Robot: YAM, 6 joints.
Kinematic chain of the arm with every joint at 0, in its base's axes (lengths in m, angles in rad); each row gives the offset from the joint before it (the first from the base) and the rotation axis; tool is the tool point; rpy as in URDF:
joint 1: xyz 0 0 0.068 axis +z
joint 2: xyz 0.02 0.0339 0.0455 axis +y
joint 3: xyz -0.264 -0.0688 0 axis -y
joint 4: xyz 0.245 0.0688 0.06 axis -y
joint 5: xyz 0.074 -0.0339 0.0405 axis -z
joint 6: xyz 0.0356 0 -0.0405 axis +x
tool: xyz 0 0 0 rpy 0 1.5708 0
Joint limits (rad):
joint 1: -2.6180..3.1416
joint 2: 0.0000..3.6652
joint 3: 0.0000..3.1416
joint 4: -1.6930..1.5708
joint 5: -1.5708..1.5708
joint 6: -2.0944..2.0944
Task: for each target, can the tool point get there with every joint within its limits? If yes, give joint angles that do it. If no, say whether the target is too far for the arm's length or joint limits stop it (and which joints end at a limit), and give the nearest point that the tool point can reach.
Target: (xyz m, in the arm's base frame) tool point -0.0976 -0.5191 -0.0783
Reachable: yes | joints -1.7688 3.0633 2.3961 -0.7625 -0.1812 -0.6739
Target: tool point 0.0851 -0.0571 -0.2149
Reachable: yes | joints -0.6561 3.3340 0.6885 1.1666 -0.1884 -0.0573
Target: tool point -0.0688 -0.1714 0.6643
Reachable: yes | joints -2.1347 1.9740 2.9017 1.1370 -1.2205 1.2241
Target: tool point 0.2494 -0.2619 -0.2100
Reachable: yes | joints -0.8843 3.0934 1.4065 0.6048 -0.8566 0.2160
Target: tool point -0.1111 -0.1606 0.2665
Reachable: yes | joints -2.0430 0.8913 0.6233 -0.2113 0.8167 1.0904
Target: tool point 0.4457 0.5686 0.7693
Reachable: no: too far | nearest point 0.2946 0.3758 0.5406 | short by 0.335 m
